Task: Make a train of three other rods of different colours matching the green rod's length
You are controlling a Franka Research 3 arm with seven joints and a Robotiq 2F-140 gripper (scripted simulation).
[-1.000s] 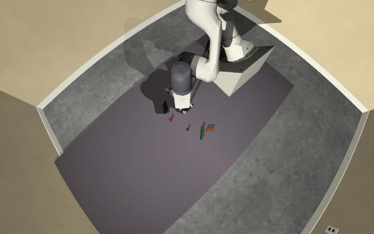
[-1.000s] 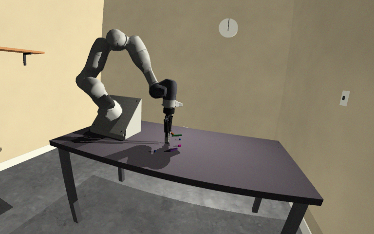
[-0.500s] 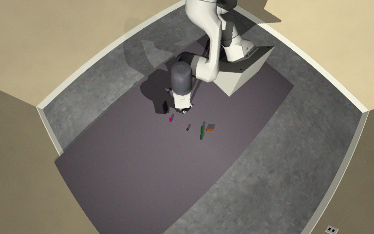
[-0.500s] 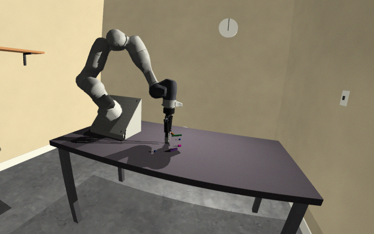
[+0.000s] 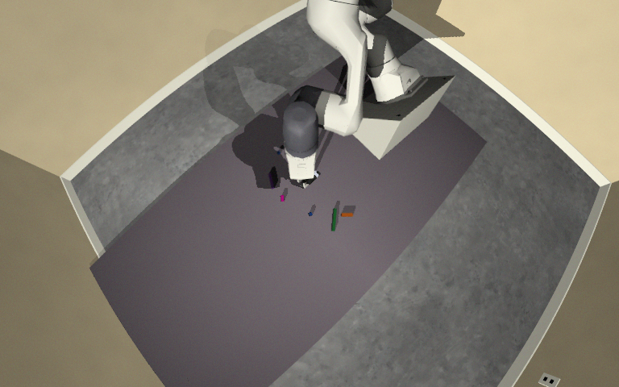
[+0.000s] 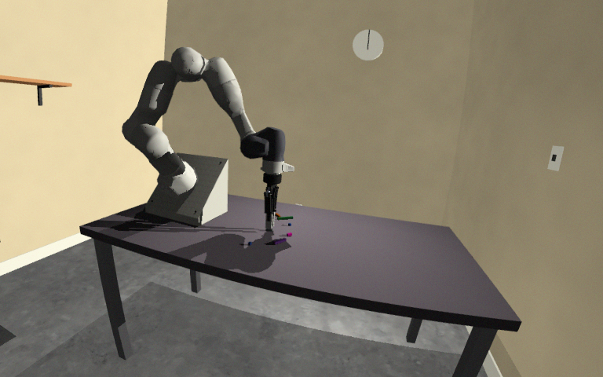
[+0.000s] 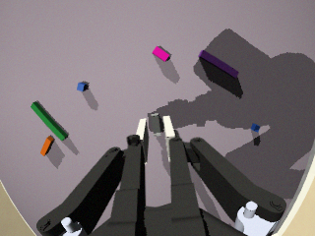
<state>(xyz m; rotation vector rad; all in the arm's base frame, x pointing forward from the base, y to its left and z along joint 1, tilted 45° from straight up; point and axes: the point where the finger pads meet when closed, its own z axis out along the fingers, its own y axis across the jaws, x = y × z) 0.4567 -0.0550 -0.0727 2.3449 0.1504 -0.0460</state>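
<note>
The grey rod is 50 mm below my hand. The rest, counted from my hand: purple rod 90 mm to the right, 80 mm ahead, 50 mm below; green rod 170 mm to the left, 50 mm below; magenta rod 90 mm ahead, 50 mm below, 10 mm to the right.
</note>
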